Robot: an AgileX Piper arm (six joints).
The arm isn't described. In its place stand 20 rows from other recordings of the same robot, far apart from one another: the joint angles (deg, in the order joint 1, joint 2, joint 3, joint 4, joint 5, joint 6), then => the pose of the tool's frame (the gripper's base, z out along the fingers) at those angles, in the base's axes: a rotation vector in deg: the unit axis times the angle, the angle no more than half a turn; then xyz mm.
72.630, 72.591, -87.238, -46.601, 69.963, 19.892 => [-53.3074 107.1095 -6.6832 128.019 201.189 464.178]
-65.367, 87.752, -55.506, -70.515, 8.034, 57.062 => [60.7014 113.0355 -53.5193 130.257 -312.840 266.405]
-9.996, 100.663, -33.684, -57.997, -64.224, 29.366 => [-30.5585 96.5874 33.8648 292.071 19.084 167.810]
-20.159, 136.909, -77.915, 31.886, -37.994, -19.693 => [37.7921 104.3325 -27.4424 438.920 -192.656 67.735]
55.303, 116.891, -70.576, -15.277, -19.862, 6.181 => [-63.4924 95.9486 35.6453 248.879 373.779 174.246]
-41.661, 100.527, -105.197, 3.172, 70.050, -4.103 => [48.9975 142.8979 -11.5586 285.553 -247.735 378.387]
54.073, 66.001, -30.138, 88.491, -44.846, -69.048 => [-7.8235 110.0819 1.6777 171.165 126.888 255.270]
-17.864, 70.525, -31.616, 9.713, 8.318, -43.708 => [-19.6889 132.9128 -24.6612 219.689 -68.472 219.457]
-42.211, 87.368, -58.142, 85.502, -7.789, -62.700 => [65.6465 93.6564 -20.2697 247.943 -241.508 287.899]
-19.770, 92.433, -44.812, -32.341, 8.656, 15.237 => [5.7504 141.7649 -21.6553 287.669 -111.183 180.441]
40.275, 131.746, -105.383, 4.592, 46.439, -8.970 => [-63.1117 146.0794 13.7001 372.585 322.615 153.045]
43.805, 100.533, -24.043, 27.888, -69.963, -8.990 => [-14.7708 92.6310 13.2281 223.679 159.129 157.197]
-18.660, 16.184, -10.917, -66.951, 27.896, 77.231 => [45.0777 91.6648 -26.7695 54.496 -59.754 242.549]
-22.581, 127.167, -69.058, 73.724, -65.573, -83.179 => [38.6908 112.7586 -91.2092 348.618 -231.117 121.192]
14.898, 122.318, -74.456, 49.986, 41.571, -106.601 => [-100.5746 110.5510 27.2743 380.310 149.034 111.774]
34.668, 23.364, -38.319, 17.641, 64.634, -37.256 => [-77.3446 108.4053 21.1060 25.016 47.599 316.314]
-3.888, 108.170, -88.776, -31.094, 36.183, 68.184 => [59.9109 119.4993 -2.1823 429.922 -57.028 275.400]
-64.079, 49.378, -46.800, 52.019, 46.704, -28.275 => [54.5598 100.9977 4.4521 116.508 -120.289 356.947]
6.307, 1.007, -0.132, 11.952, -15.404, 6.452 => [9.9826 70.5117 19.1575 52.878 0.808 236.414]
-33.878, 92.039, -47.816, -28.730, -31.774, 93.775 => [73.2327 72.5975 38.0661 297.845 -172.234 245.935]
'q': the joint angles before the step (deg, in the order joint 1, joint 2, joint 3, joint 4, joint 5, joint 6). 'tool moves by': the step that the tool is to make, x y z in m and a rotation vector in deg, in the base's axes. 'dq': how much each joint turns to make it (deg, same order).
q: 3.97 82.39 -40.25 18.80 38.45 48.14
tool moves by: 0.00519 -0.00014 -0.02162 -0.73 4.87 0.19
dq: 0.01 5.13 0.00 -0.46 -0.24 0.05
